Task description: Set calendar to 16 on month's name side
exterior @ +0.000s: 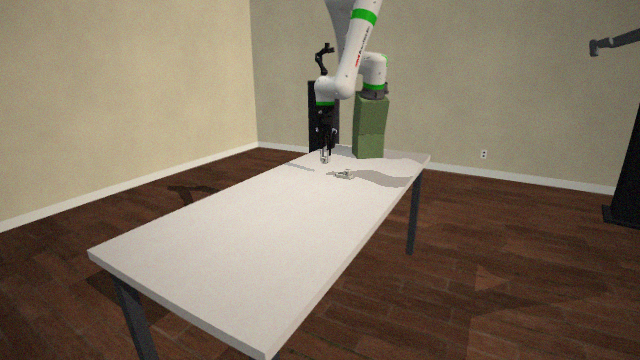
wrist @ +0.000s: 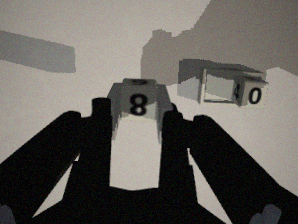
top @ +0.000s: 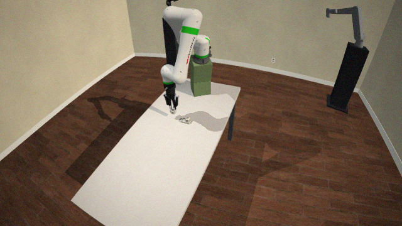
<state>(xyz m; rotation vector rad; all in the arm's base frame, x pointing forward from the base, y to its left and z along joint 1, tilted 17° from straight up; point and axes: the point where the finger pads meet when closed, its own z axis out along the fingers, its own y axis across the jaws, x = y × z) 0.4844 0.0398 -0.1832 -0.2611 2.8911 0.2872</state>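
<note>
Now: the white calendar tray 11 cm to the left of my hand, 9 cm below it and 2 cm behind it. From my hand the other things lie so: cube (3 cm below).
</note>
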